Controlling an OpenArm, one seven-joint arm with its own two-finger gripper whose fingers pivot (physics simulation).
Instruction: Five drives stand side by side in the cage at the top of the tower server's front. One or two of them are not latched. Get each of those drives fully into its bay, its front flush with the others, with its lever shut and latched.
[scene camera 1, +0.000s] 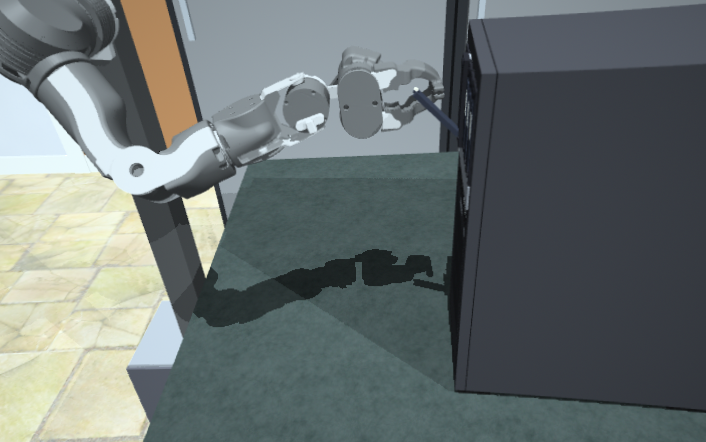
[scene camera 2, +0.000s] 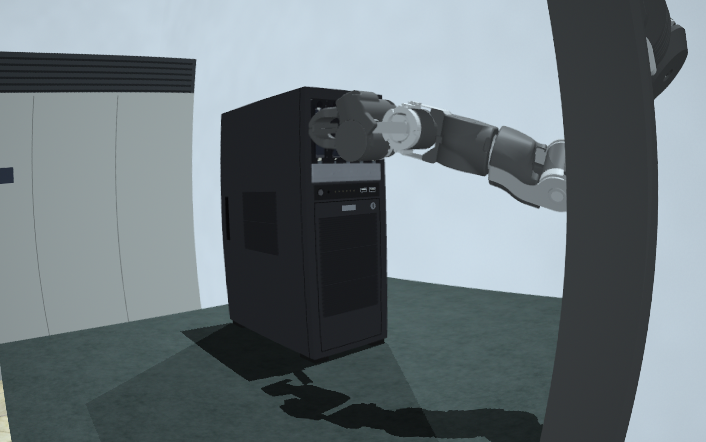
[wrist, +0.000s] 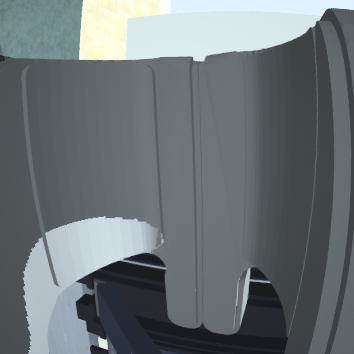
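Note:
The dark tower server (scene camera 1: 588, 234) (scene camera 2: 265, 234) stands upright with its drive cage at the top of its front. In scene camera 2 my gripper (scene camera 2: 315, 127) covers most of the cage, and the lower part of a drive (scene camera 2: 320, 150) shows below it. One dark blue lever (scene camera 1: 437, 112) (wrist: 122, 320) stands out from the cage, slanting up and away from the front, unlatched. My gripper (scene camera 1: 440, 91) (wrist: 216, 197) is shut and empty, its tips close before the cage and beside the lever. Whether it touches the lever or a drive is unclear. The other levers are mostly hidden.
The server stands on a green table top (scene camera 1: 323, 354) (scene camera 2: 468, 354). Below the cage are a light grey panel (scene camera 2: 345, 172) and a control strip with USB ports. A dark upright post (scene camera 2: 607, 234) stands at the right in scene camera 2, and a grey cabinet (scene camera 2: 78, 208) at the left.

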